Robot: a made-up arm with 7 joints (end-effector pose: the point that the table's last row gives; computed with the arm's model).
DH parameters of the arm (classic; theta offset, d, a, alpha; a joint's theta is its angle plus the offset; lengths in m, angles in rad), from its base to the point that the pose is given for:
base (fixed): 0 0.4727 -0.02 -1.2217
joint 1: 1.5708 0.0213 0 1.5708
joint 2: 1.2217 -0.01 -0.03 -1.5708
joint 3: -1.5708 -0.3 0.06 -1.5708
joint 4: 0 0.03 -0.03 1.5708
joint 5: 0 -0.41 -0.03 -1.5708
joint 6: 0 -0.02 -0.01 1.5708
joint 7: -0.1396 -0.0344 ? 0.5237
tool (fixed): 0.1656 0.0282 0 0
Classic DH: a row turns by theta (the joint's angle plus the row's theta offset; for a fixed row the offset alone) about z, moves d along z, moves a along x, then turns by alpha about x.
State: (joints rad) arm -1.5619 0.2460 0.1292 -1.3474 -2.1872 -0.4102 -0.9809
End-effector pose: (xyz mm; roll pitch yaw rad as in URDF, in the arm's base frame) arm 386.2 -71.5 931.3 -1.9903 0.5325 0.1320
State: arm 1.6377 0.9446 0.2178 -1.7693 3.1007 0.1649 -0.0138
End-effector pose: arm -125.1 352.6 156.6 0.0598 -0.0177 2.4175
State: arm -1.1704 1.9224 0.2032 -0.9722 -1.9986 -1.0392 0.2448
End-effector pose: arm 1.1 441.1 1048.7 2.5440 1.1462 -0.6063
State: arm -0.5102 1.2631 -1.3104 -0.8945 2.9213 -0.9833 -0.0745
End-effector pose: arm 439.8 376.7 50.6 -1.0897 -1.0093 2.8240
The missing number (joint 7, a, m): -0.0283
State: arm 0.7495 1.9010 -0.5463 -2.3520 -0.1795 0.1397 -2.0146
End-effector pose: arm 107.2 198.1 128.8 0.5869 0.3228 2.4162
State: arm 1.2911 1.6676 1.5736 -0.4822 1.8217 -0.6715 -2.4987
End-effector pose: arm -9.2 675.6 746.4 3.0574 0.1532 0.3297
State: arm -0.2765 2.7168 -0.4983 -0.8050 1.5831 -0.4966 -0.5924
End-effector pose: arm 187.1 460.3 1012.1 3.0261 0.3159 -1.1581
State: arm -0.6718 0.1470 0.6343 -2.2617 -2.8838 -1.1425 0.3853
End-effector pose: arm 239.9 230.9 673.4 2.3657 0.9132 -1.2173
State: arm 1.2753 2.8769 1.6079 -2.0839 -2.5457 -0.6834 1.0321
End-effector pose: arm 262.4 -307.6 584.8 -0.3025 0.8773 1.4773
